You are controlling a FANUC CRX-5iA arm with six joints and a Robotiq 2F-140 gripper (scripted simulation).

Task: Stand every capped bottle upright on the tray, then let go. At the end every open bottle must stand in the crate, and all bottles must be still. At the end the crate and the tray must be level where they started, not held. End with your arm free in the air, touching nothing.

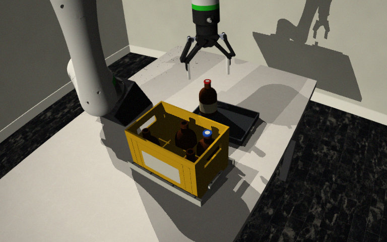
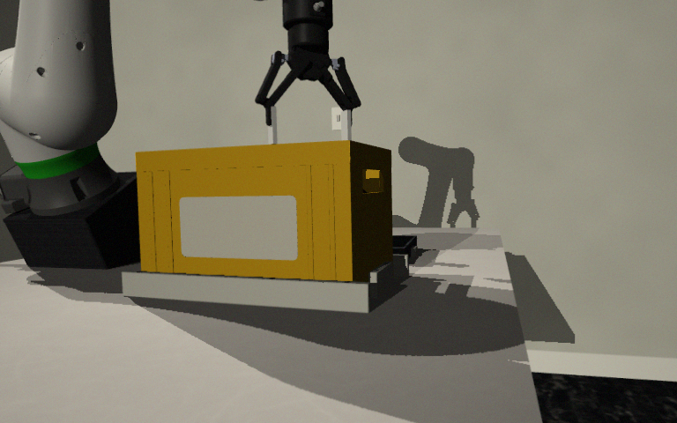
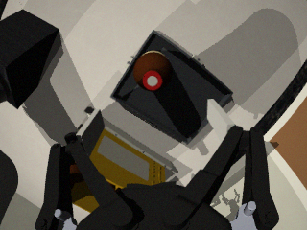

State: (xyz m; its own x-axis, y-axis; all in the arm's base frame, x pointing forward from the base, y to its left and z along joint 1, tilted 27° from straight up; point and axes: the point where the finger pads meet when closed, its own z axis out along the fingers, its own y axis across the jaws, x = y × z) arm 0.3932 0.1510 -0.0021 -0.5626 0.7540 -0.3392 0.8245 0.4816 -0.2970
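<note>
The yellow crate lies 29 cm to the right of my hand, 13 cm below it and 1 cm ahead of it. Round my hand: dark tray (20 cm below, 6 cm ahead, 1 cm to the right).
</note>
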